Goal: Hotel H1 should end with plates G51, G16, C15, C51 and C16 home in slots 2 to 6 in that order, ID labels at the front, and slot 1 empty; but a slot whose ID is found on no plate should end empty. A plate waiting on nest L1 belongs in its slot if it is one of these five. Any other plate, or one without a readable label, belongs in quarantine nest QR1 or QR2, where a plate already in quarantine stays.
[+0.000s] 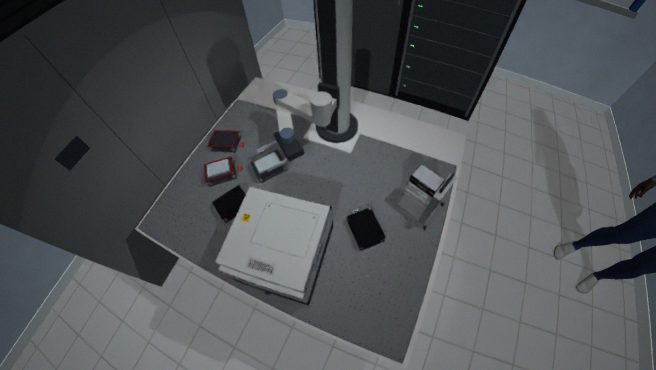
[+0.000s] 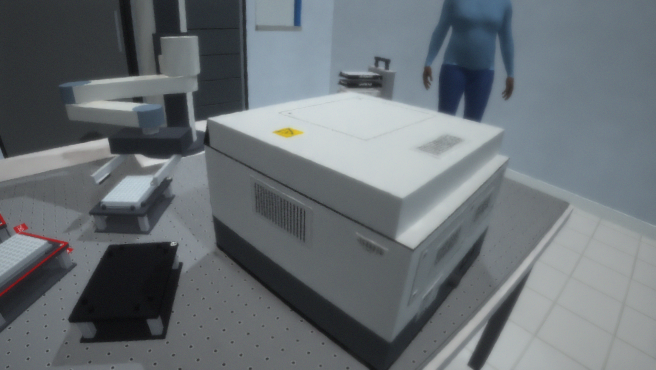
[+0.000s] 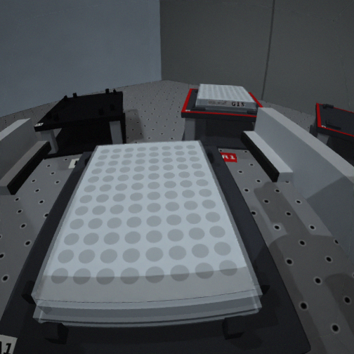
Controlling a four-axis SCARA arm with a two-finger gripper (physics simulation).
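Pixels of known places: gripper, fingertip midpoint: (image 1: 261, 160) (image 2: 123, 181); arm's base, link origin: (image 1: 336, 126).
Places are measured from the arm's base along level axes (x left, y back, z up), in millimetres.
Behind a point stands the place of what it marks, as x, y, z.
A white multi-well plate with a clear rim (image 1: 268, 163) {-204, -428, 77} (image 2: 129, 191) {-223, -438, 77} (image 3: 150, 215) sits flat on a dark nest (image 2: 117, 212) {-260, -488, 63} (image 3: 272, 280); no ID shows on it. My gripper (image 1: 270, 157) {-230, -441, 105} (image 2: 126, 180) {-230, -441, 105} (image 3: 143, 125) is open and empty above this plate, its fingers apart from both long sides. A plate marked G15 (image 1: 220, 167) {-440, -549, 77} (image 2: 20, 255) {-426, -565, 77} (image 3: 225, 94) lies on red-rimmed nest QR1 (image 3: 186, 109). The other red-rimmed nest (image 1: 224, 139) {-549, -370, 63} (image 3: 337, 117) holds no plate. The hotel (image 1: 445, 185) {628, -374, 307} (image 2: 388, 82) {605, -415, 233} stands at the table's far right corner; its slot labels and plate IDs are unreadable.
A large white instrument (image 1: 275, 240) {103, -820, 266} (image 2: 350, 150) {-24, -881, 267} stands in the table's middle. A black nest without a plate (image 1: 227, 204) {-284, -713, 62} (image 2: 127, 285) {-284, -714, 63} (image 3: 80, 111) is left of it, and a black nest (image 1: 366, 227) {380, -558, 62} is right of it. A person (image 1: 615, 235) (image 2: 465, 50) stands beyond the table.
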